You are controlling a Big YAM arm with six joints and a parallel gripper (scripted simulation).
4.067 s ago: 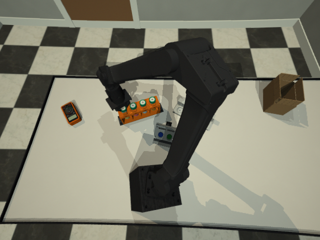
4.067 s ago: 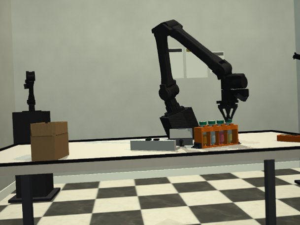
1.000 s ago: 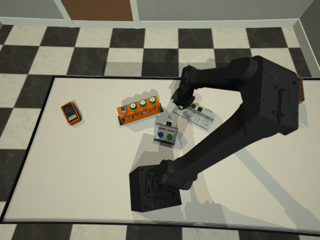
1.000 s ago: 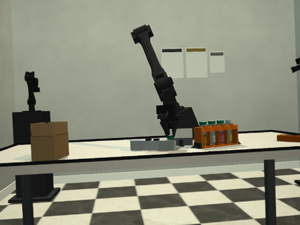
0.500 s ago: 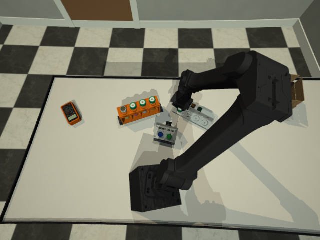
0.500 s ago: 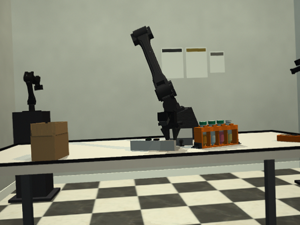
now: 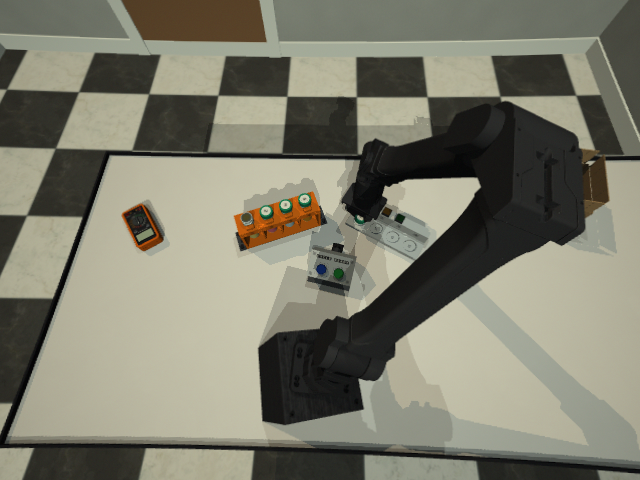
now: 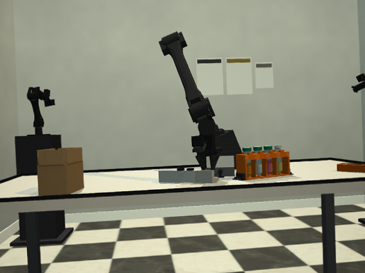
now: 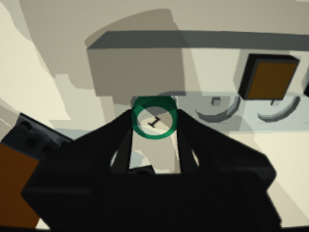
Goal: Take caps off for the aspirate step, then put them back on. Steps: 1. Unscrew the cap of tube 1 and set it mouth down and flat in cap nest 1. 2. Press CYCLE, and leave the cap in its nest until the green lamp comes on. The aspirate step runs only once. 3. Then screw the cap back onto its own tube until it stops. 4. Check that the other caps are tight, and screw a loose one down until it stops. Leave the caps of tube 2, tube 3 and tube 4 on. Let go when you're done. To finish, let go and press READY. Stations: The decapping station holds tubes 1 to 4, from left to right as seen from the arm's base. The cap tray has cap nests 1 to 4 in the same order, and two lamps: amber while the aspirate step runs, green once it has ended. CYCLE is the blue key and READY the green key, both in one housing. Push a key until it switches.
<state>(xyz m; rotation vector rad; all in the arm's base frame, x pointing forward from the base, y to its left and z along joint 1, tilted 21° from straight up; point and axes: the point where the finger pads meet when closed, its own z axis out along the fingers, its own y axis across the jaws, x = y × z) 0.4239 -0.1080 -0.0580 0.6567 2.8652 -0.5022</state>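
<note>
The cap lies 1 cm below my hand. Round my hand: key housing: 16 cm behind, 8 cm to the left, 2 cm above; then green key: 18 cm behind, 5 cm to the left, 3 cm above; then blue key: 17 cm behind, 10 cm to the left, 3 cm above.
</note>
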